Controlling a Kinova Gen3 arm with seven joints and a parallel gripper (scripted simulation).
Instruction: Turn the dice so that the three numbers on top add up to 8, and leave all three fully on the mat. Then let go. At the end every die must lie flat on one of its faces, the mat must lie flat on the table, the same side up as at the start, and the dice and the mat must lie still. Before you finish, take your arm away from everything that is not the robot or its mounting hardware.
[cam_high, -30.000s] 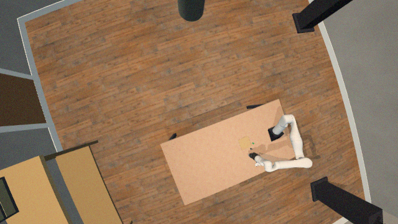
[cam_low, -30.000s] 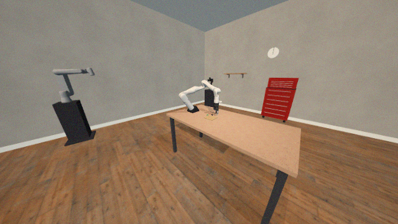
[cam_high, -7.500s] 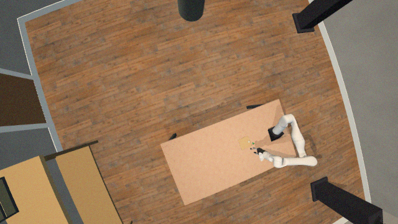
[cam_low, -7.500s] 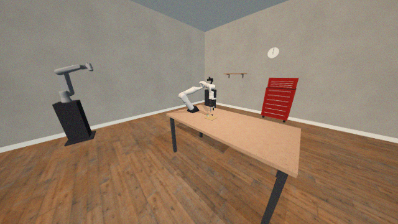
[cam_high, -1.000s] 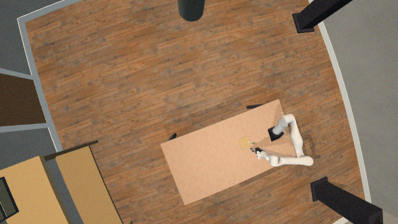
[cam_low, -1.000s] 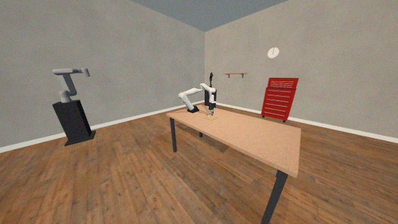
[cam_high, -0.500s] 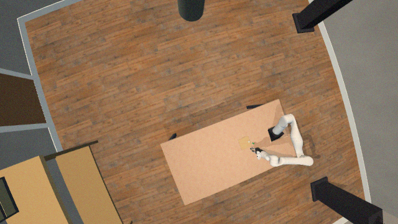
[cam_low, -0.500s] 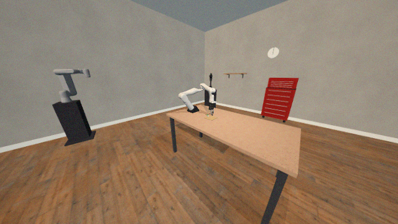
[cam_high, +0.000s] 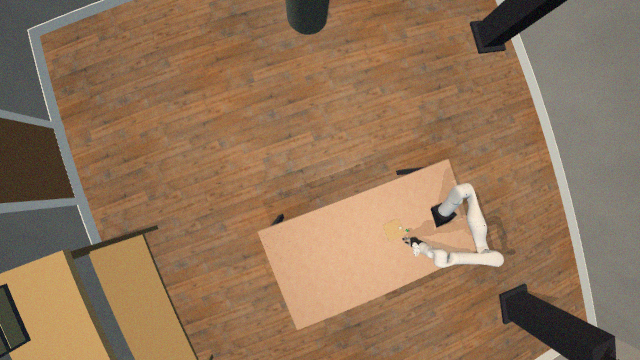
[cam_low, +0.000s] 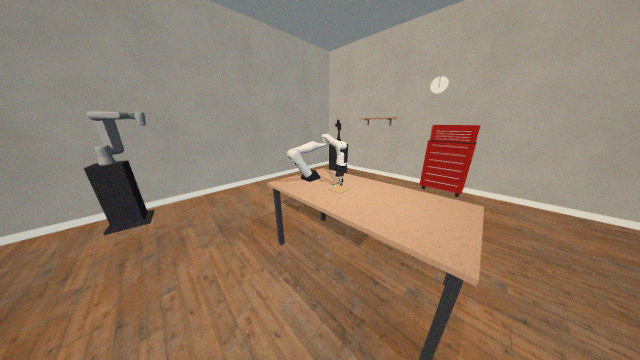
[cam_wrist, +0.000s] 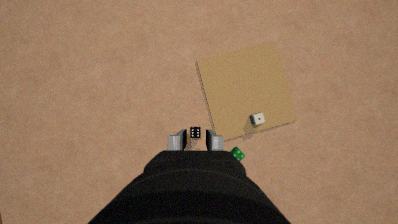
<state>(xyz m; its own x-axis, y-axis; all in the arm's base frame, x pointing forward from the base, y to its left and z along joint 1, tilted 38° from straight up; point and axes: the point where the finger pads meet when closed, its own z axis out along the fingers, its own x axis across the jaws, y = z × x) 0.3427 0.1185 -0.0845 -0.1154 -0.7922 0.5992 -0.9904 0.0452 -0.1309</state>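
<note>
The black die lies 30 mm below my hand. The rest, counted from my hand: green die: 60 mm to the right, 40 mm behind, 30 mm below; then tan mat: 90 mm to the right, 60 mm ahead, 40 mm below; then white die: 100 mm to the right, 30 mm below, 20 mm ahead.
</note>
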